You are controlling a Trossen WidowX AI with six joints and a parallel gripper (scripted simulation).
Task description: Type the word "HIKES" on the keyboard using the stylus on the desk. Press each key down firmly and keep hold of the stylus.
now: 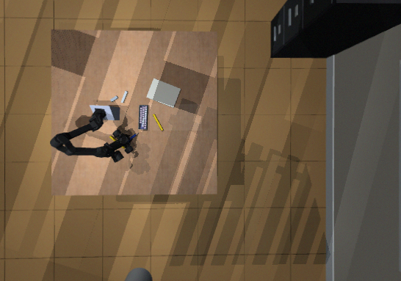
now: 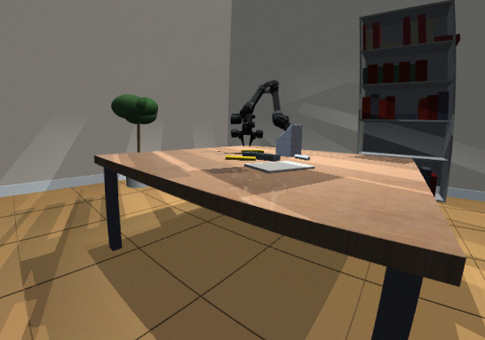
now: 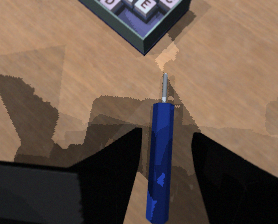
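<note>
Now: the blue stylus 10 mm ahead of my gripper tip, 10 mm to the left of it and 40 mm below it. Round my gripper tip: stylus tip: 30 mm ahead, 30 mm to the left, 40 mm below; then white paper sheet: 200 mm ahead, 370 mm to the left, 40 mm below.
</note>
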